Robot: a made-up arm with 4 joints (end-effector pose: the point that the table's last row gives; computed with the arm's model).
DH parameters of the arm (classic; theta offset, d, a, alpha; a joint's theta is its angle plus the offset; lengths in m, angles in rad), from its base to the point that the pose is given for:
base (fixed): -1.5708 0.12 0 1.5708
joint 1: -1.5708 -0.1 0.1 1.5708
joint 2: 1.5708 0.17 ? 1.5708
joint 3: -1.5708 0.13 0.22 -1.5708
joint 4: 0 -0.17 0.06 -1.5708
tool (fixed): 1.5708 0.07 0 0
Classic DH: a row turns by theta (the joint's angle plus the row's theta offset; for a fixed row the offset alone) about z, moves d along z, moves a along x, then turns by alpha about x.
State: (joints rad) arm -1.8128 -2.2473 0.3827 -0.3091
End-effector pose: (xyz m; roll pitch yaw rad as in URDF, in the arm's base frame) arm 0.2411 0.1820 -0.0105 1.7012 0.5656 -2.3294
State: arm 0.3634 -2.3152 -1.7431 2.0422
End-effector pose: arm 0.2276 0.3084 -0.0814 1.8712 0.4871 1.4389
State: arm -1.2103 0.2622 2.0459 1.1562
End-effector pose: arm -0.3061 0.0727 0.2008 -2.1375 0.9112 -2.3760
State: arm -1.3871 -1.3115 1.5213 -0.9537
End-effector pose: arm 0.1125 0.5799 -0.0032 2.3193 1.3389 -1.5156
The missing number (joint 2, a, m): 0.17
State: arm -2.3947 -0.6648 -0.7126 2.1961
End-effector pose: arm 0.2088 -0.0196 0.3700 -0.0059 -0.1018 -0.9290
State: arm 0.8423 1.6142 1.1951 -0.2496
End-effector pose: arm 0.0397 0.1487 0.3821 -1.3535 -0.4668 -1.5886
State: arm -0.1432 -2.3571 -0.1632 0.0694
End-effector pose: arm 0.1095 -0.0686 0.0794 3.0334 -0.7940 3.0540
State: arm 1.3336 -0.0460 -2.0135 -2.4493
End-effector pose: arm 0.0649 -0.2169 -0.3617 -2.7866 1.0821 2.7175
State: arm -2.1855 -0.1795 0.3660 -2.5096
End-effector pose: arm 0.0536 0.3246 0.2393 -1.5394 0.3990 0.0763
